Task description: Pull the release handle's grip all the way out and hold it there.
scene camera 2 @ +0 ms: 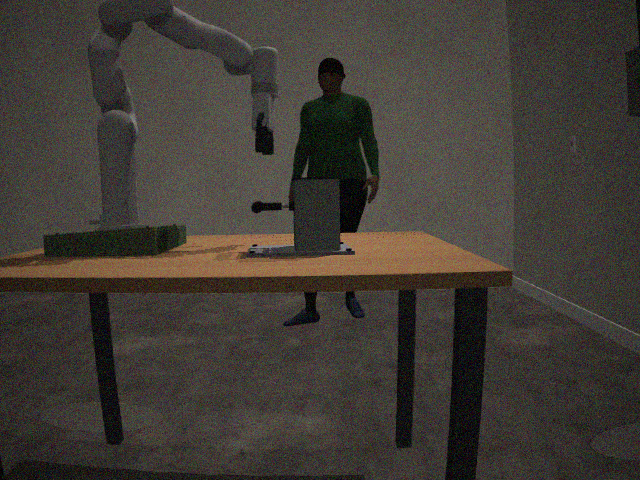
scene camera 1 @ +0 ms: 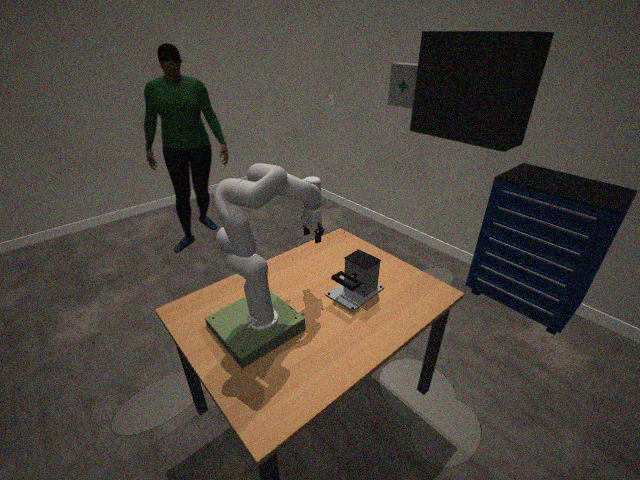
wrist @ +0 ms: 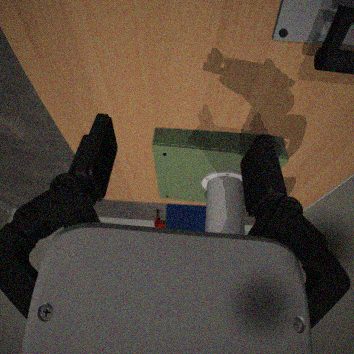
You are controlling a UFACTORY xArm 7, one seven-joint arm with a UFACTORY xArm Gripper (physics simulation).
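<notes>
The release handle's black loop-shaped grip (scene camera 1: 342, 282) (scene camera 2: 256, 207) (wrist: 327, 63) sticks out from the side of a grey box-shaped housing (scene camera 1: 369, 279) (scene camera 2: 316, 214) that faces the arm's base. A short piece of light rod shows between grip and housing in scene camera 2. The housing stands on a light metal plate (scene camera 1: 353, 305) (wrist: 295, 22). My gripper (scene camera 1: 312, 235) (scene camera 2: 264, 147) (wrist: 182, 138) is open and empty, pointing down. It hangs well above the grip's height and off to one side, towards the table's far edge in scene camera 1. The grip is cut off at the wrist view's upper right.
The arm stands on a green base block (scene camera 1: 273, 335) (scene camera 2: 103, 243) (wrist: 180, 170) on the wooden table (scene camera 1: 330, 351) (scene camera 2: 413, 260) (wrist: 125, 65). A person in green (scene camera 1: 180, 111) (scene camera 2: 338, 134) stands beyond the table. A blue drawer cabinet (scene camera 1: 542, 248) stands to the right in scene camera 1.
</notes>
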